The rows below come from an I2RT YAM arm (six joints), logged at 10 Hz.
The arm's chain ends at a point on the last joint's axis. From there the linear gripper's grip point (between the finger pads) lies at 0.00 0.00 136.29 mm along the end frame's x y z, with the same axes.
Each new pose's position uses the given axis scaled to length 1; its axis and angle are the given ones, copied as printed.
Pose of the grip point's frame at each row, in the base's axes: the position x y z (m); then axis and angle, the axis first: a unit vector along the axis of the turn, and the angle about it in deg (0 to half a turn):
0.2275 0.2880 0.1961 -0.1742 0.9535 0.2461 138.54
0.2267 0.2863 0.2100 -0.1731 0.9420 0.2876 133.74
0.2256 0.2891 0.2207 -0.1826 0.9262 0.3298 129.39
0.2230 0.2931 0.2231 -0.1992 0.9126 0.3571 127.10
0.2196 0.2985 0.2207 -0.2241 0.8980 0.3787 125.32
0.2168 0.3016 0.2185 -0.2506 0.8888 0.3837 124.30
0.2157 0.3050 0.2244 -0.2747 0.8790 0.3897 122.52
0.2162 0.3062 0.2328 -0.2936 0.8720 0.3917 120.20
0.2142 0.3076 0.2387 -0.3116 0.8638 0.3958 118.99
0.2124 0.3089 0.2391 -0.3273 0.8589 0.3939 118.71
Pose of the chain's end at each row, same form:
0.1517 0.2163 0.2838 -0.1742 0.9535 0.2461 138.54
0.1454 0.2068 0.2852 -0.1731 0.9420 0.2876 133.74
0.1415 0.2018 0.2830 -0.1826 0.9262 0.3298 129.39
0.1393 0.2002 0.2774 -0.1992 0.9126 0.3571 127.10
0.1380 0.2004 0.2687 -0.2241 0.8980 0.3787 125.32
0.1372 0.2007 0.2639 -0.2506 0.8888 0.3837 124.30
0.1371 0.2016 0.2658 -0.2747 0.8790 0.3897 122.52
0.1370 0.2016 0.2699 -0.2936 0.8720 0.3917 120.20
0.1362 0.2013 0.2731 -0.3116 0.8638 0.3958 118.99
0.1357 0.2015 0.2733 -0.3273 0.8589 0.3939 118.71

